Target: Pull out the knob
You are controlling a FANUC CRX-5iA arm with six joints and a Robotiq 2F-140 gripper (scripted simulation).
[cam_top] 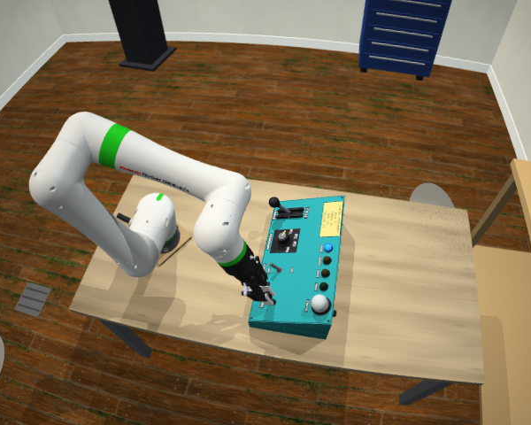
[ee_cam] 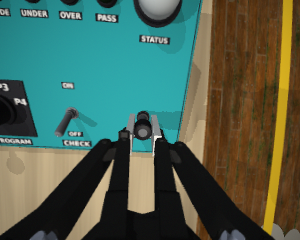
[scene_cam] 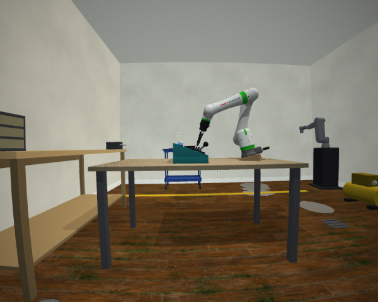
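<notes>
Now: hand 1 cm short of the black mode knob and 2 cm above it. The rest, counted from my hand: check toggle: 1 cm behind, 12 cm to the left, 4 cm below; program rotary selector: 3 cm behind, 25 cm to the left, 3 cm below; teal console: 1 cm ahead, 18 cm to the left, 5 cm below.
</notes>
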